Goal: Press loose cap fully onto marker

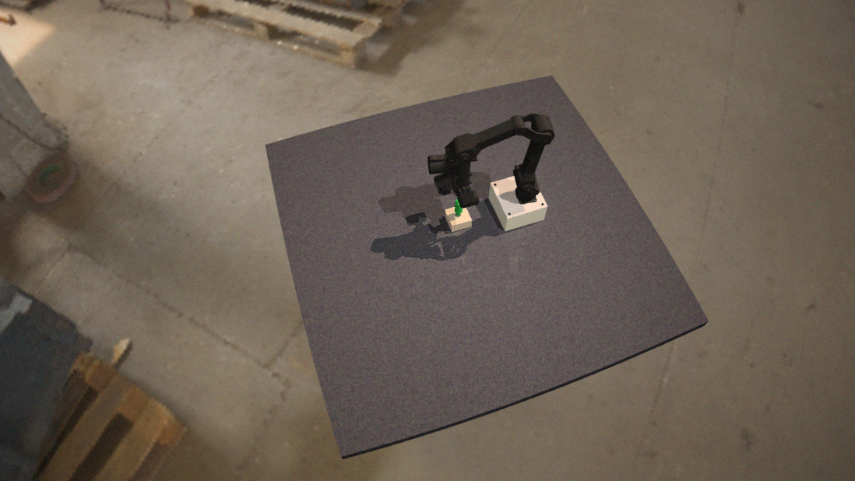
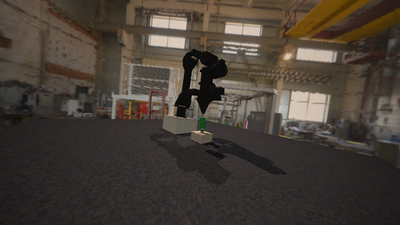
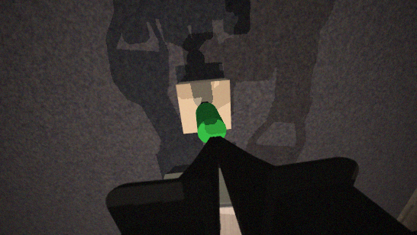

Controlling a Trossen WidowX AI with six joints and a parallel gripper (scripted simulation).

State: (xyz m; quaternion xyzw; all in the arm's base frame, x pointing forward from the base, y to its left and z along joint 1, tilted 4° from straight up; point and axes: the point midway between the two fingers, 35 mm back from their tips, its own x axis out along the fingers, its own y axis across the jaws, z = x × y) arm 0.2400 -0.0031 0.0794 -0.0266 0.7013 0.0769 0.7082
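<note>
Now: the green cap 40 mm below my gripper tip. From my gripper tip the other things lie so: beige holder block (110 mm below).
</note>
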